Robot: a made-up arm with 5 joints.
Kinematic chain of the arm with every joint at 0, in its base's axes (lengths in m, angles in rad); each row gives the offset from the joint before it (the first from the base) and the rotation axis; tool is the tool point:
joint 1: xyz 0 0 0.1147 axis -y
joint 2: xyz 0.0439 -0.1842 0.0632 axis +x
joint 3: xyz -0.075 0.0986 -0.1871 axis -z
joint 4: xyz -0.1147 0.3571 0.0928 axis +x
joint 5: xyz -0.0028 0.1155 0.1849 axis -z
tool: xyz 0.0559 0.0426 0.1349
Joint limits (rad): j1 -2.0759..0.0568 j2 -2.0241..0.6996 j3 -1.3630..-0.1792 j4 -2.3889..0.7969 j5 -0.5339..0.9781
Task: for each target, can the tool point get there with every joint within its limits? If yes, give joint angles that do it. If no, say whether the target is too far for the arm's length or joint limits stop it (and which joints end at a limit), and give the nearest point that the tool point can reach.
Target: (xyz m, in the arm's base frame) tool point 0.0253 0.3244 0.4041
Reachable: yes | joints -1.4092 -0.5071 -0.4958 0.2661 0.1006
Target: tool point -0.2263 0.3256 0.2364
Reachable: yes | joints -0.1223 -0.4309 -0.4181 0.1838 0.7364
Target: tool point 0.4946 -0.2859 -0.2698
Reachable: no: joint limits stop it (at a limit: joint 1, joint 2, joint 3) | nearest point 0.4619 -0.0877 0.0063 | short by 0.341 m
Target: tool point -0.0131 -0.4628 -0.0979
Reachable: no: joint limits stop it (at a limit: joint 1, joint 3, joint 4) | nearest point -0.1461 -0.6796 -0.3196 | short by 0.337 m
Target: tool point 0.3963 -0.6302 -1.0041
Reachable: no: too far | nearest point -0.1627 -0.4591 -0.5738 | short by 0.726 m
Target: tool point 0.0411 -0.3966 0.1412
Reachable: no: joint limits stop it (at a limit: joint 2, joint 3, joint 4, joint 5) | nearest point 0.2985 -0.2424 0.3072 | short by 0.343 m
